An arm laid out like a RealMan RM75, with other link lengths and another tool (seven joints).
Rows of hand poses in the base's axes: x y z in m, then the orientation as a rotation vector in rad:
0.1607, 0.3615, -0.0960, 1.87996, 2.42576, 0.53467
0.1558, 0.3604, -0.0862, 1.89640, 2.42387, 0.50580
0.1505, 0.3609, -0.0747, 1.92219, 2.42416, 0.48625
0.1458, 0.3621, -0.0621, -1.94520, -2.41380, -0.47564
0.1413, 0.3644, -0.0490, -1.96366, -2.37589, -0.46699
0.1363, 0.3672, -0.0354, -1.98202, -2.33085, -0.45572
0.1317, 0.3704, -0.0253, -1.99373, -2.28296, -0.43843
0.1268, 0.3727, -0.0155, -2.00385, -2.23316, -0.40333
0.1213, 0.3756, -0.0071, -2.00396, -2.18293, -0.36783
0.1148, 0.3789, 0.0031, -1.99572, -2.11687, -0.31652
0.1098, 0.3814, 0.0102, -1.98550, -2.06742, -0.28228
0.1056, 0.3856, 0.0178, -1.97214, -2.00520, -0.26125
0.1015, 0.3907, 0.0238, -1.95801, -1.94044, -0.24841
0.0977, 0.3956, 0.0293, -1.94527, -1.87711, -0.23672
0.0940, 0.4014, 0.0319, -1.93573, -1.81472, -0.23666
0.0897, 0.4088, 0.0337, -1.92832, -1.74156, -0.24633
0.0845, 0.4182, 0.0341, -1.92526, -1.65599, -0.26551
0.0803, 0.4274, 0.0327, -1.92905, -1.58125, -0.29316
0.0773, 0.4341, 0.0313, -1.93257, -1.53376, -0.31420
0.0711, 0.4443, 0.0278, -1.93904, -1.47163, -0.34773
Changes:
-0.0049, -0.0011, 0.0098, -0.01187, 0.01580, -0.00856
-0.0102, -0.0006, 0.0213, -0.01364, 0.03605, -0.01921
-0.0149, 0.0006, 0.0339, -0.00844, 0.05429, -0.03209
-0.0194, 0.0029, 0.0470, 0.00284, 0.07430, -0.05304
-0.0244, 0.0057, 0.0606, 0.01681, 0.09961, -0.07627
-0.0290, 0.0089, 0.0707, 0.03200, 0.13200, -0.09681
-0.0339, 0.0112, 0.0805, 0.04075, 0.17494, -0.11740
-0.0394, 0.0141, 0.0889, 0.05268, 0.22233, -0.13279
-0.0459, 0.0174, 0.0991, 0.06838, 0.29045, -0.14889
-0.0509, 0.0199, 0.1062, 0.08282, 0.34108, -0.15914
-0.0551, 0.0241, 0.1138, 0.11120, 0.39393, -0.17245
-0.0592, 0.0292, 0.1198, 0.14500, 0.44435, -0.18694
-0.0630, 0.0341, 0.1253, 0.17784, 0.49255, -0.20258
-0.0667, 0.0399, 0.1279, 0.21477, 0.53241, -0.22062
-0.0710, 0.0473, 0.1297, 0.26159, 0.57161, -0.24516
-0.0762, 0.0567, 0.1301, 0.31811, 0.60931, -0.27887
-0.0804, 0.0659, 0.1287, 0.37032, 0.63163, -0.31372
-0.0834, 0.0726, 0.1273, 0.40471, 0.64242, -0.33719
-0.0896, 0.0828, 0.1238, 0.45178, 0.65090, -0.36979

